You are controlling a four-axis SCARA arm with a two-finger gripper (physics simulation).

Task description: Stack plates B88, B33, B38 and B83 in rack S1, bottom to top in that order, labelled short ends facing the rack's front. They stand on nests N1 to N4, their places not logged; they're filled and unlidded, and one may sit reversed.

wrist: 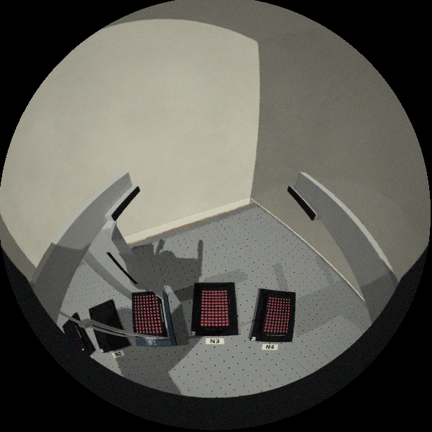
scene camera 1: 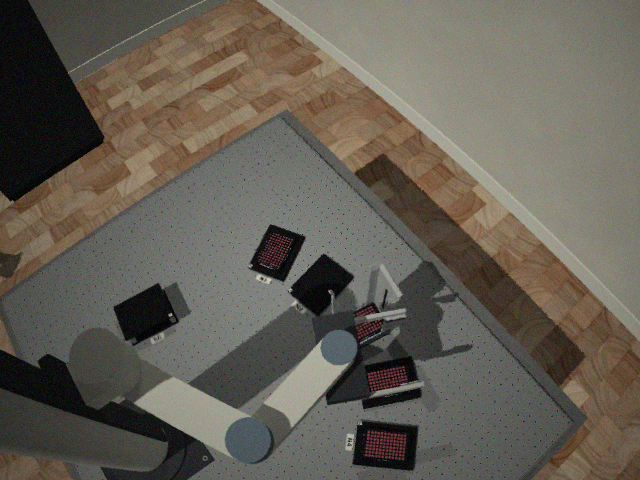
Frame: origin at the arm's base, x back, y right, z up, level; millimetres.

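Where they show: gripper, fingertip midpoint: (scene camera 1: 414,347); arm's base, origin of the base link: (scene camera 1: 146,446).
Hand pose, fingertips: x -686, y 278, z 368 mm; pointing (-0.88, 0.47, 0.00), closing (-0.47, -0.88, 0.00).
Note:
Things, the pixels of their top centre, and the offset from my fingertips. Level surfaces: height alone.
- Rack S1, middle of its top: (scene camera 1: 362,293) dx -10, dy -181, dz -54 mm
- table with a pink-filled plate, middle of its top: (scene camera 1: 361,323) dx -16, dy -180, dz -289 mm
- N3 plate, middle of its top: (scene camera 1: 388,381) dx +21, dy -10, dz -329 mm
- N4, middle of its top: (scene camera 1: 385,445) dx +141, dy +122, dz -329 mm
- N1, middle of its top: (scene camera 1: 275,249) dx +25, dy -537, dz -329 mm
- N2, middle of its top: (scene camera 1: 320,282) dx -17, dy -366, dz -333 mm
- black block, middle of its top: (scene camera 1: 140,310) dx +471, dy -605, dz -285 mm
- table, its level: dz -355 mm
Rack S1 (scene camera 1: 391,281) (wrist: 165,343) stands on the table with a pink-filled plate (scene camera 1: 368,322) (wrist: 147,314) inside. That plate's label is unreadable, and finger and arm parts partly cover it in the scene view. My gripper (scene camera 1: 413,348) (wrist: 213,176) is wide open and empty, raised beside the rack towards N3. One finger overlaps the rack in the scene view, the other the N3 plate (scene camera 1: 387,378) (wrist: 215,307). Pink-filled plates also lie at N4 (scene camera 1: 385,445) (wrist: 278,315) and N1 (scene camera 1: 277,251) (wrist: 77,332). N2 (scene camera 1: 321,281) (wrist: 109,325) shows a plain black top without pink wells.
A black block (scene camera 1: 145,312) with a small white tag sits at the table's left, beside a label. My pale arm (scene camera 1: 310,387) reaches across the table (scene camera 1: 206,232). The rack's upright walls stand between N2 and N3. Shadows fall behind the rack.

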